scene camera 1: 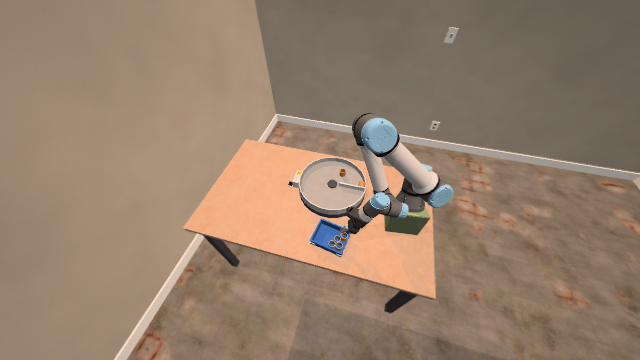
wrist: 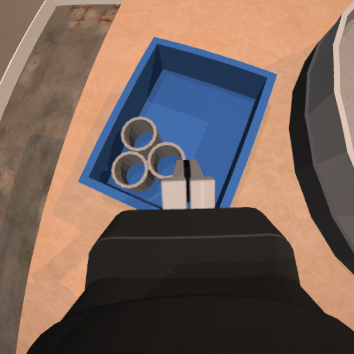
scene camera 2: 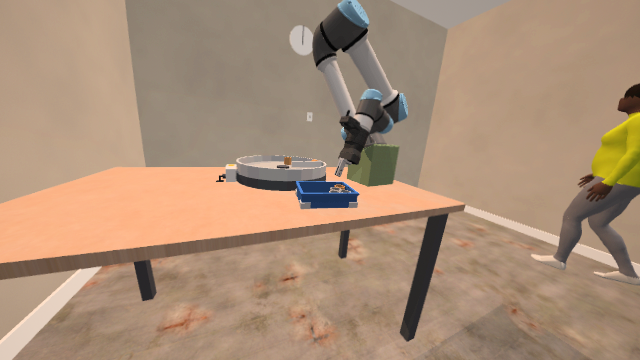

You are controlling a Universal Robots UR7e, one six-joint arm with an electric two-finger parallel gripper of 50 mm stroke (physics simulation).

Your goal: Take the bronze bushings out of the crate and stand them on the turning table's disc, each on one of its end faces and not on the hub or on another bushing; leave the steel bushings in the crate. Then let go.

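Where they show: gripper, fingertip midpoint: (scene camera 1: pixel 341 231) (wrist: pixel 186 173) (scene camera 2: pixel 337 175); arm's base at its link origin: (scene camera 1: pixel 409 204) (scene camera 2: pixel 372 151).
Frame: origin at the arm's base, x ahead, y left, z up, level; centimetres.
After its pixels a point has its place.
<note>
The blue crate (scene camera 1: pixel 323 232) @[x 43.1, y 19.3, z -15.4 cm] (scene camera 2: pixel 325 201) @[x 41.3, y 28.6, z -13.6 cm] (wrist: pixel 215 56) @[x 46.9, y 19.8, z -10.9 cm] holds three upright steel bushings (wrist: pixel 132 129) @[x 37.7, y 27.7, z -13.2 cm] (wrist: pixel 122 167) @[x 33.3, y 27.9, z -13.8 cm] (wrist: pixel 160 154) @[x 35.6, y 24.0, z -14.1 cm], close together. One bronze bushing (scene camera 1: pixel 344 238) @[x 30.8, y 21.7, z -12.1 cm] (scene camera 2: pixel 339 186) @[x 30.5, y 18.8, z -12.2 cm] is in the crate beside them; my gripper hides it in the wrist view. Another bronze bushing (scene camera 1: pixel 342 172) @[x 39.8, y -23.0, z -10.2 cm] (scene camera 2: pixel 287 160) @[x 40.2, y -19.9, z -8.2 cm] stands upright on the turning table's disc (scene camera 1: pixel 317 194) @[x 51.8, y -2.3, z -10.7 cm], apart from the dark hub (scene camera 1: pixel 332 184) @[x 44.2, y -11.4, z -9.9 cm] (scene camera 2: pixel 283 166) @[x 44.6, y -10.9, z -9.9 cm]. My gripper (scene camera 1: pixel 345 230) @[x 32.9, y 20.3, z -7.7 cm] (scene camera 2: pixel 339 174) @[x 32.9, y 20.3, z -7.7 cm] (wrist: pixel 186 173) @[x 32.9, y 20.3, z -7.7 cm] is shut and empty, above the crate's bronze-bushing end.
The turning table's round wall (scene camera 2: pixel 280 174) @[x 50.5, y 7.9, z -9.5 cm] (wrist: pixel 320 125) @[x 40.4, y 8.4, z -10.2 cm] stands beside the crate. A pale divider (scene camera 1: pixel 352 186) @[x 31.6, y -11.3, z -8.0 cm] crosses part of the disc. A small orange patch (scene camera 1: pixel 361 184) @[x 26.5, y -13.2, z -6.9 cm] shows by it; I cannot tell what it is. The arm stands on a green block (scene camera 1: pixel 407 223) @[x -0.2, y 9.5, z -4.0 cm] (scene camera 2: pixel 382 165) @[x 1.3, y 9.6, z -5.8 cm].
</note>
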